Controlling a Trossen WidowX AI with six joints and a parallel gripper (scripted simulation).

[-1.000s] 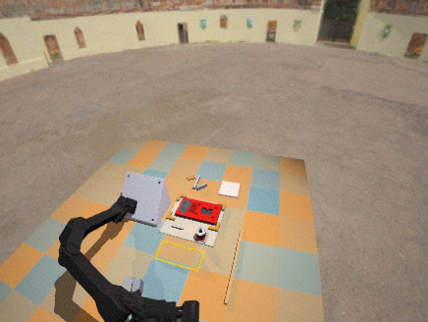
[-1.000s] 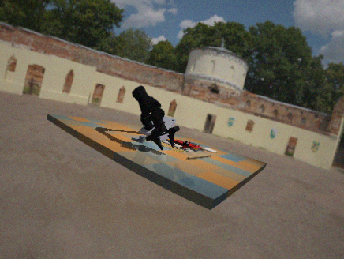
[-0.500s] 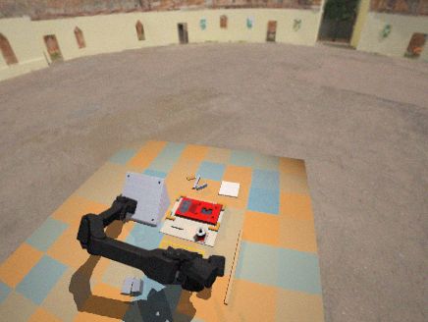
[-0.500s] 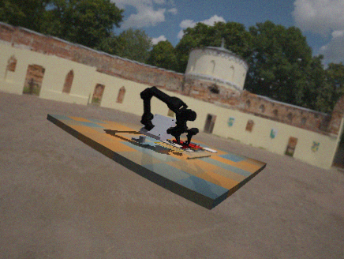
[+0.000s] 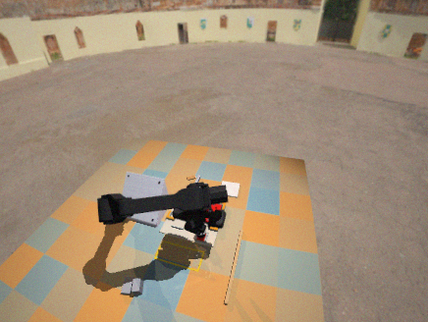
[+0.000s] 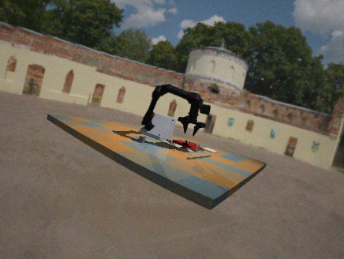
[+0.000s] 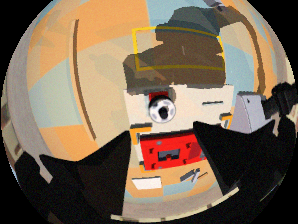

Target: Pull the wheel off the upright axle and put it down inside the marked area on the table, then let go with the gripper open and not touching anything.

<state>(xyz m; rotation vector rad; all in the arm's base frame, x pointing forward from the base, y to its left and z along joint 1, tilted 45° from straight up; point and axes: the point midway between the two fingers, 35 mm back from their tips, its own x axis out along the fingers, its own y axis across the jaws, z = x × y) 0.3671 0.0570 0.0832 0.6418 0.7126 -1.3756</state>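
The wheel is 1 cm behind my gripper tip, 1 cm to the left of it and 6 cm below it. Also, from my gripper tip: white tile: 3 cm ahead, 32 cm to the left, 10 cm below; grey piece: 15 cm behind, 27 cm to the right, 8 cm below; long thin rod: 16 cm ahead, 6 cm to the right, 10 cm below.
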